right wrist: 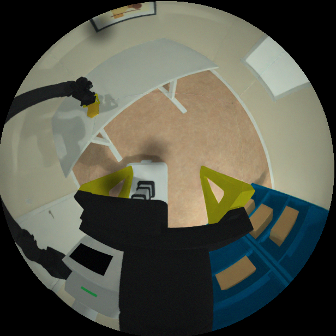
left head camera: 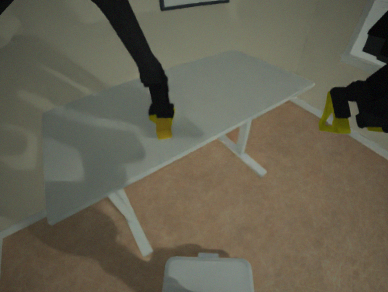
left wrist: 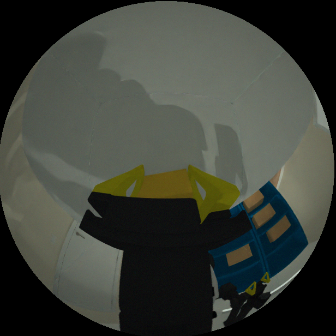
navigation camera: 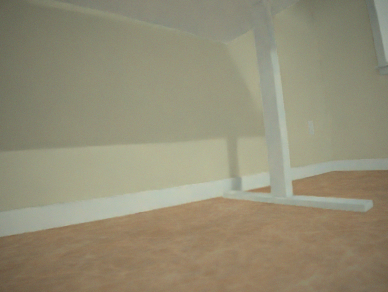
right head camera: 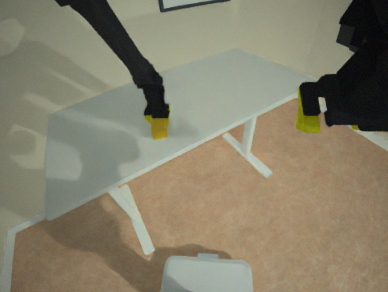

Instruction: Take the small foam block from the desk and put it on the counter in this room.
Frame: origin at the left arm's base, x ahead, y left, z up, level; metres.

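Seen in the pictures: right gripper, fingertip midpoint: (left head camera: pixel 344 127) (right head camera: pixel 325 125).
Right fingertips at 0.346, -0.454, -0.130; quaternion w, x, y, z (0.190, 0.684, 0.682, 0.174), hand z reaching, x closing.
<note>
Pixels of each thing's top centre, then the offset from my right fingertips to it, as dx, dy, dz. "spot": a spot on its surface instead. Level surfaces: height alone.
- small orange-yellow foam block, middle of its top: (left head camera: pixel 162 123) (right head camera: pixel 158 124) +0.341, +0.437, -0.282
- long grey-white table, its level: dz -0.330
- table leg, surface spot: (navigation camera: pixel 275 110) spot: +1.004, -0.111, -0.878
A small orange-yellow foam block (left head camera: pixel 164 129) (right head camera: pixel 159 130) (left wrist: pixel 166 184) (right wrist: pixel 93 110) is between the yellow fingers of my left gripper (left head camera: pixel 162 120) (right head camera: pixel 158 120), which is shut on it. The block hangs over a long grey-white table (left head camera: pixel 235 85) (right head camera: pixel 230 85) (left wrist: pixel 165 60) (right wrist: pixel 145 70) with white T-shaped legs; whether its lower end touches the top I cannot tell. My right gripper (right wrist: pixel 166 169) is open with nothing between its fingers, off to the right of the table. No separate counter or desk can be told apart by name in these views.
A blue shelf rack (right wrist: pixel 295 195) with brown boxes stands at the lower right in the right wrist view. The robot's white base (left head camera: pixel 207 275) (right head camera: pixel 207 275) is at the bottom of the head views. A white door (left wrist: pixel 85 270) is behind. A table leg (navigation camera: pixel 275 110) stands near the wall.
</note>
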